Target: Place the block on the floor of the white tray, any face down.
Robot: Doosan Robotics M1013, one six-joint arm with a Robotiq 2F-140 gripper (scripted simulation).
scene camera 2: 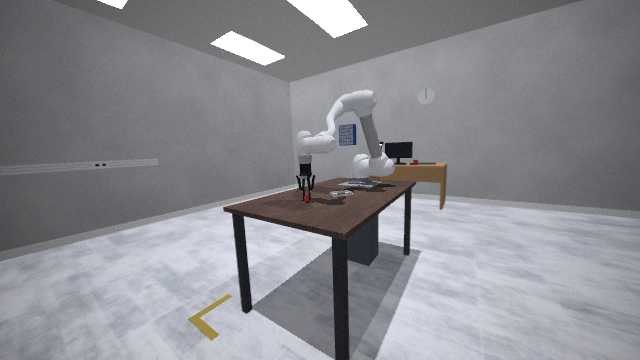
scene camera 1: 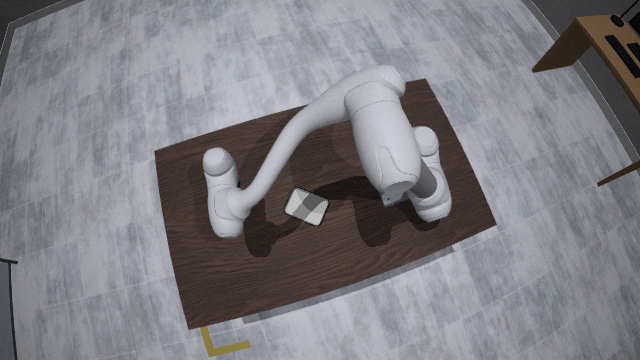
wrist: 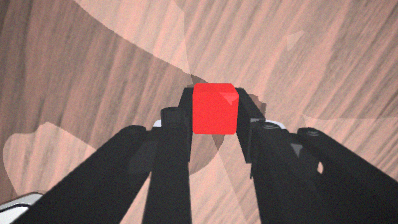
Labels:
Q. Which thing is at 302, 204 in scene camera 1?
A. A white tray.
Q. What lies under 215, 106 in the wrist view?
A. A red block.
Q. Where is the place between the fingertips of my gripper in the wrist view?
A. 213, 103

